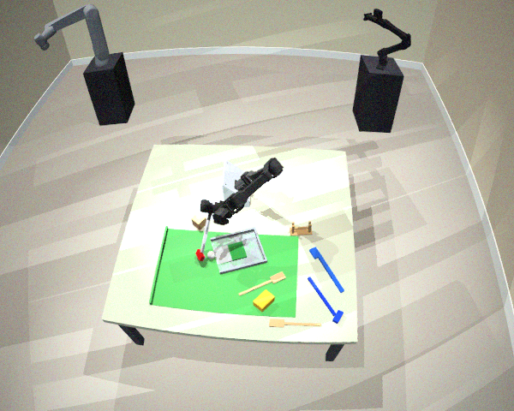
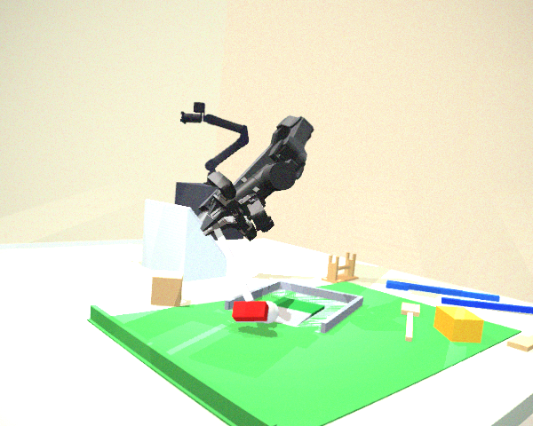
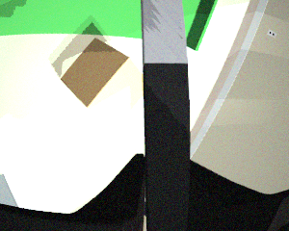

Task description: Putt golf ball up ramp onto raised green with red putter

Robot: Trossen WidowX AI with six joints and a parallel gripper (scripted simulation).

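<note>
Now: gripper tip 110 mm short of the red putter, 10 mm to the left of it and 50 mm above it. Also, from my gripper tip: tan cube: 30 mm behind, 60 mm to the right, 120 mm below; white golf ball: 180 mm ahead, 20 mm to the left, 130 mm below; green mat: 270 mm ahead, 90 mm to the left, 150 mm below.
</note>
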